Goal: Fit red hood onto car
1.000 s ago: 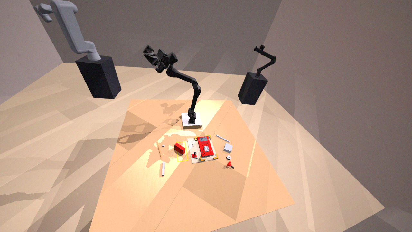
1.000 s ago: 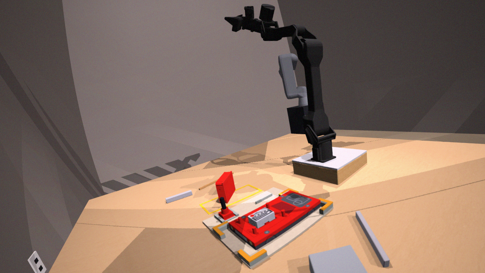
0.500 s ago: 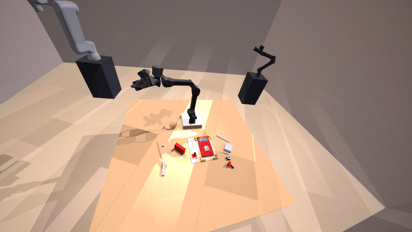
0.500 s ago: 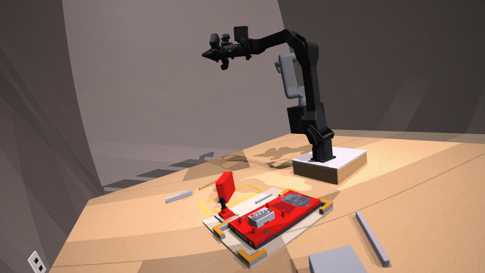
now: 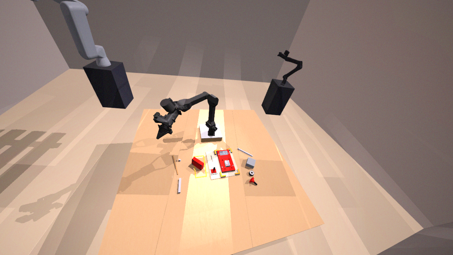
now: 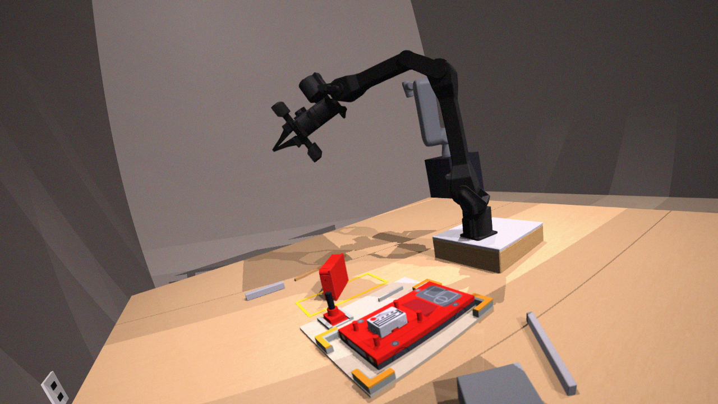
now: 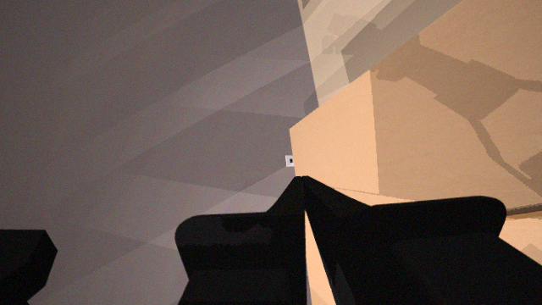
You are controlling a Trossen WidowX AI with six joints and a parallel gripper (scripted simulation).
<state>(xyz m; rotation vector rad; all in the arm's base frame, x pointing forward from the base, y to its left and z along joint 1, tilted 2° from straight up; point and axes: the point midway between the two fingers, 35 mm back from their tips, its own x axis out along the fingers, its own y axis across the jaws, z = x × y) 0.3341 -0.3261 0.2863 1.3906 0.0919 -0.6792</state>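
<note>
Now: the red hood 300 mm below my gripper tip, 240 mm to the left of it and 40 mm behind it. From my gripper tip the other things lie so: thin wooden stick (330 mm below, 70 mm to the left, 40 mm behind); then grey engine block (470 mm to the left, 310 mm below, 40 mm behind).
</note>
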